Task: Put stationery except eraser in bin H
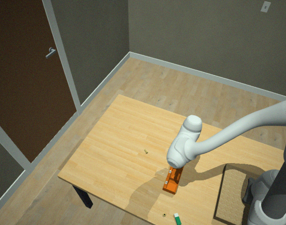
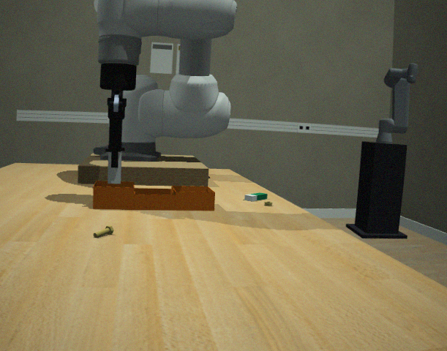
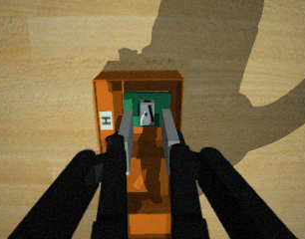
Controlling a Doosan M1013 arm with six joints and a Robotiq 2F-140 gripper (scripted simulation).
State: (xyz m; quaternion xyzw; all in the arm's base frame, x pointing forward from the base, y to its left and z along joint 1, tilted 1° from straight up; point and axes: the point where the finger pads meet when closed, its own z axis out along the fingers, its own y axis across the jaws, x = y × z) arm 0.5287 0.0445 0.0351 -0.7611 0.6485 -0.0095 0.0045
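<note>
Now: hand 60 mm above the white sharpener. From my hand the other things lie so: brass bolt (250 mm ahead, 30 mm to the left, 80 mm below); orange three-compartment bin (10 mm behind, 80 mm to the left, 60 mm below); green flat pad (70 mm below).
</note>
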